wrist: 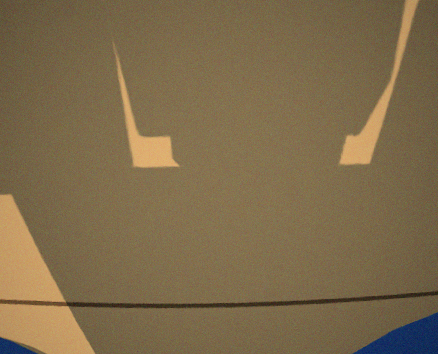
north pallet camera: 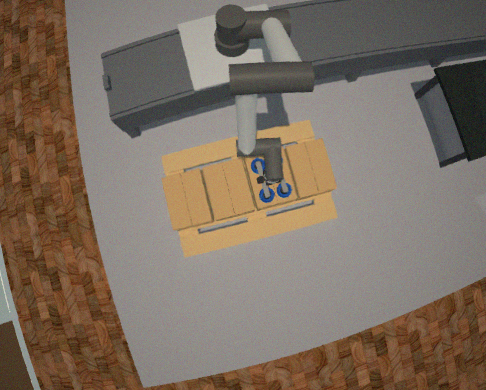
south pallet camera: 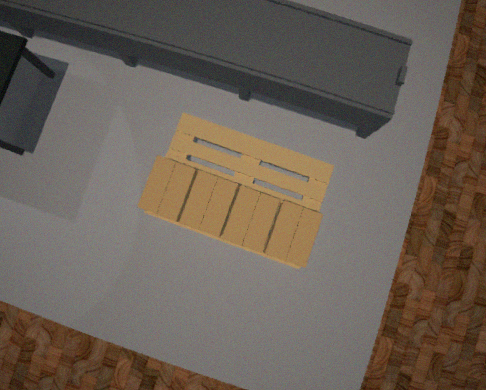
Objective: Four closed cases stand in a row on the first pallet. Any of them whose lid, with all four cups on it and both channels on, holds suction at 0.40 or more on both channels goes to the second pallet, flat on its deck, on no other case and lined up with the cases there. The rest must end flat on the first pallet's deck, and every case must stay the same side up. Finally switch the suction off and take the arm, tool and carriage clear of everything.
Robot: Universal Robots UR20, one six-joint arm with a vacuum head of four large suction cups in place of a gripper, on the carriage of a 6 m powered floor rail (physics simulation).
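On the first pallet in the north view, closed cases stand side by side in a row: a far left case, a second case, a third case and a far right case. My suction head is over the third case, its blue cups at or very near the lid; one cup is hidden by the wrist. Contact and suction cannot be told. The third case looks level with its neighbours. The wrist view shows its lid close up, with a dark seam and shadows.
The second pallet in the south view bears several closed cases along its front, with bare slatted deck behind them. The floor rail runs behind both pallets, with my pale carriage on it. A black table stands between the pallets.
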